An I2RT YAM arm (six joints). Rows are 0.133 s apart.
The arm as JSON. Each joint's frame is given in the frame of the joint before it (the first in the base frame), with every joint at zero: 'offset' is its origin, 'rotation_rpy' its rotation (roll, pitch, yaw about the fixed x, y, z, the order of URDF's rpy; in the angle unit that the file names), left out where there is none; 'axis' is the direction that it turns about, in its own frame. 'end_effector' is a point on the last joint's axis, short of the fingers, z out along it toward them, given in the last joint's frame.
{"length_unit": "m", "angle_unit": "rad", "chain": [
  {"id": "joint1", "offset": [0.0, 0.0, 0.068], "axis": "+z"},
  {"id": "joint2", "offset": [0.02, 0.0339, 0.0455], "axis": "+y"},
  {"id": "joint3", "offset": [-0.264, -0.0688, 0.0], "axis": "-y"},
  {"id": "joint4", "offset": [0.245, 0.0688, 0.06], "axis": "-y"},
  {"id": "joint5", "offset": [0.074, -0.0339, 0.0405], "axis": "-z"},
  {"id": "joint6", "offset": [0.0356, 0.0, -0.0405], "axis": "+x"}
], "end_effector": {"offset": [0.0, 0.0, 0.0], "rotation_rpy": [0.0, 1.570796, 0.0]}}
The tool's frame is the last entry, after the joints.
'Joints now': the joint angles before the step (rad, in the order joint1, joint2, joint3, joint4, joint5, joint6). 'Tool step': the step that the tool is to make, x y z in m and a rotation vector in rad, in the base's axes. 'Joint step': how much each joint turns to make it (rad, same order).
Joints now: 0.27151, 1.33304, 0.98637, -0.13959, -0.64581, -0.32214
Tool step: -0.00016, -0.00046, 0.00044, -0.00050, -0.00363, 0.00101
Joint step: -0.00148, -0.00153, -0.00001, -0.00001, -0.00153, -0.00307
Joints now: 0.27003, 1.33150, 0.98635, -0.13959, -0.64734, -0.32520
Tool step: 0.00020, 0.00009, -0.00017, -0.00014, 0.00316, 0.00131
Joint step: -0.00003, 0.00153, 0.00152, -0.00308, -0.00152, 0.00000
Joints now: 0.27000, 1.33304, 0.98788, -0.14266, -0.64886, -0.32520
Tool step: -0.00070, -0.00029, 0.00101, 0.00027, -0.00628, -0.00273
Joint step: -0.00002, -0.00462, -0.00153, 0.00305, 0.00306, 0.00001
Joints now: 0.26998, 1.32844, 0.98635, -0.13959, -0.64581, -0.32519
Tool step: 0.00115, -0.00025, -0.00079, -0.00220, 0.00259, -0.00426
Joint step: -0.00154, 0.00459, 0.00153, -0.00002, 0.00308, 0.00000
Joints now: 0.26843, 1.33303, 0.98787, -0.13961, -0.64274, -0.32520
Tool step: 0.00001, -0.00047, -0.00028, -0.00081, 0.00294, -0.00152
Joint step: -0.00152, 0.00000, -0.00002, -0.00304, 0.00000, -0.00001
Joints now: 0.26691, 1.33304, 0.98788, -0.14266, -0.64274, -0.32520
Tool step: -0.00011, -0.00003, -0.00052, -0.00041, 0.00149, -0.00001
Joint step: 0.00000, 0.00000, -0.00151, -0.00003, 0.00001, 0.00000
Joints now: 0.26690, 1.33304, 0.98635, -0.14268, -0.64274, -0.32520
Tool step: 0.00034, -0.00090, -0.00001, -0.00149, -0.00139, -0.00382
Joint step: -0.00306, -0.00001, 0.00000, 0.00002, 0.00152, -0.00154
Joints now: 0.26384, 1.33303, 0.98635, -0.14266, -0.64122, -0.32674
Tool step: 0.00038, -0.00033, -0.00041, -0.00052, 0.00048, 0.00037
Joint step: -0.00154, 0.00152, 0.00000, 0.00000, -0.00151, -0.00154
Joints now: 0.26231, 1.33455, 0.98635, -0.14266, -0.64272, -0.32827
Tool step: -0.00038, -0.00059, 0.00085, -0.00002, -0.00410, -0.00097
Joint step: -0.00158, -0.00304, 0.00001, -0.00002, -0.00003, -0.00155
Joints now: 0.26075, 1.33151, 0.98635, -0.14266, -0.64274, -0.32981
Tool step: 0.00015, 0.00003, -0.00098, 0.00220, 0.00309, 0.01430
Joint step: -0.00148, 0.00308, -0.00001, -0.00303, -0.01530, -0.00611
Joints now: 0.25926, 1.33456, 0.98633, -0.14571, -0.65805, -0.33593
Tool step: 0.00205, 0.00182, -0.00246, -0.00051, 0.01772, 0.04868
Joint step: 0.00001, 0.01988, 0.01534, -0.02911, -0.04444, -0.02606
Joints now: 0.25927, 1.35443, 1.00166, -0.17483, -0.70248, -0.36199
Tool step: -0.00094, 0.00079, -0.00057, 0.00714, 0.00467, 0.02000
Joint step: 0.00155, 0.00007, -0.00153, -0.00310, -0.02002, -0.00309
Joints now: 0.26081, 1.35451, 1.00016, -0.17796, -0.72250, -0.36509
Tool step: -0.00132, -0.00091, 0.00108, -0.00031, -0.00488, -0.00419
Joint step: -0.00153, -0.00766, -0.00306, 0.00003, 0.00308, 0.00001
